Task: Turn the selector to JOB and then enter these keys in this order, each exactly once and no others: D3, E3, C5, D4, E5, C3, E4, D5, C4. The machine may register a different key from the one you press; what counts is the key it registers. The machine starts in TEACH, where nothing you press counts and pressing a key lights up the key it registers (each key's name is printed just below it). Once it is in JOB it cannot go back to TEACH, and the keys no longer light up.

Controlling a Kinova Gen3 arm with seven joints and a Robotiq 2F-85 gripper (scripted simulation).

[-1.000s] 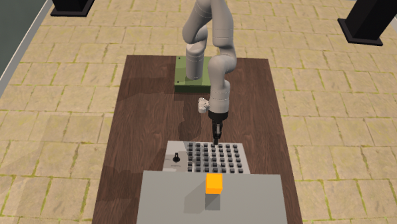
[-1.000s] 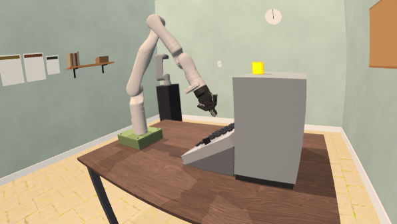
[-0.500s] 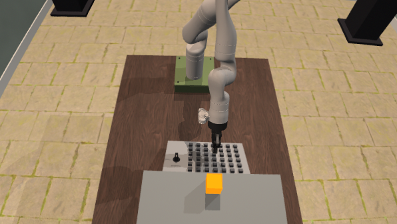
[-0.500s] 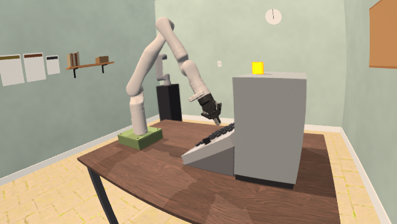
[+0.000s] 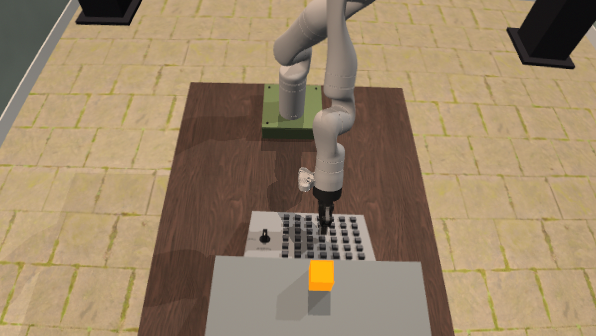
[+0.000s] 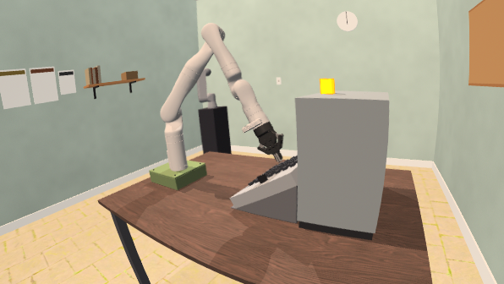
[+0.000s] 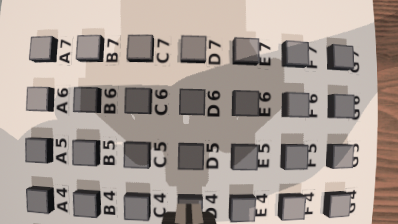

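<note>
My hand is 20 mm short of the D4 key and 30 mm above it. The rest, counted from my hand: D3 key (20 mm ahead, 30 mm to the left, 30 mm below); then E4 key (10 mm behind, 50 mm below); then C4 key (50 mm ahead, 20 mm below).
</note>
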